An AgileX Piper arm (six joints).
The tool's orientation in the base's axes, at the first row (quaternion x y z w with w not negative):
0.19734 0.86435 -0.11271 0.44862
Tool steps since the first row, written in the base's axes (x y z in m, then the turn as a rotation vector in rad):
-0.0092 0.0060 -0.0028 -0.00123 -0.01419 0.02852
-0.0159 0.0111 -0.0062 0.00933 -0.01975 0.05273
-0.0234 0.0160 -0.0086 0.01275 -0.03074 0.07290
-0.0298 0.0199 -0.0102 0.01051 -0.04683 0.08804
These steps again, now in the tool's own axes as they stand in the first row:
0.0085 0.0014 -0.0074 -0.02615 -0.01378 -0.01194
0.0160 0.0030 -0.0122 -0.05283 -0.01452 -0.01600
0.0231 0.0042 -0.0181 -0.07378 -0.02322 -0.02095
0.0286 0.0048 -0.0234 -0.08889 -0.03891 -0.02527

